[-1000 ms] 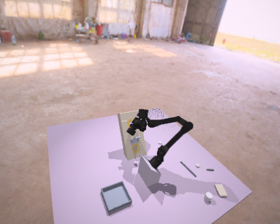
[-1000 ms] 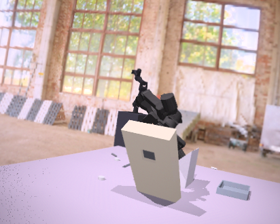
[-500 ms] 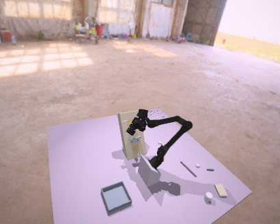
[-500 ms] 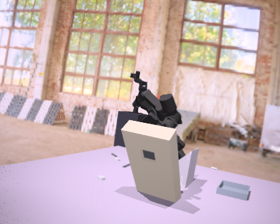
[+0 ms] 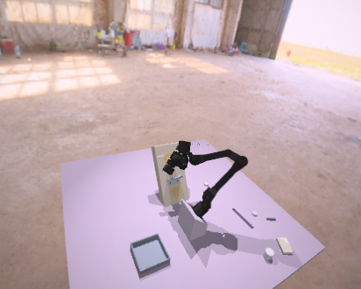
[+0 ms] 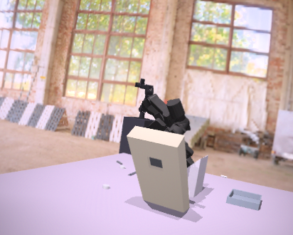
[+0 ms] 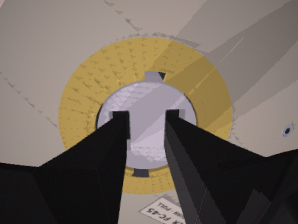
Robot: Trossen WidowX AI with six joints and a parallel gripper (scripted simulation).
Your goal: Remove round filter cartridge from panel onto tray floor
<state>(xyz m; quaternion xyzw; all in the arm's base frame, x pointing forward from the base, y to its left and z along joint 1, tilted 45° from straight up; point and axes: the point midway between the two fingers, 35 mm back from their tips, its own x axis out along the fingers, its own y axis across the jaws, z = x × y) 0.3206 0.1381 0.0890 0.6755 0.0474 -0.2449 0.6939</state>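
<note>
Right now my gripper tip is 10 mm short of the round filter cartridge and 10 mm above it. Also, from my gripper tip: tan block: 640 mm behind, 480 mm to the right, 220 mm below; then beige service panel: 40 mm behind, 80 mm below; then tray: 450 mm behind, 240 mm to the left, 220 mm below.
</note>
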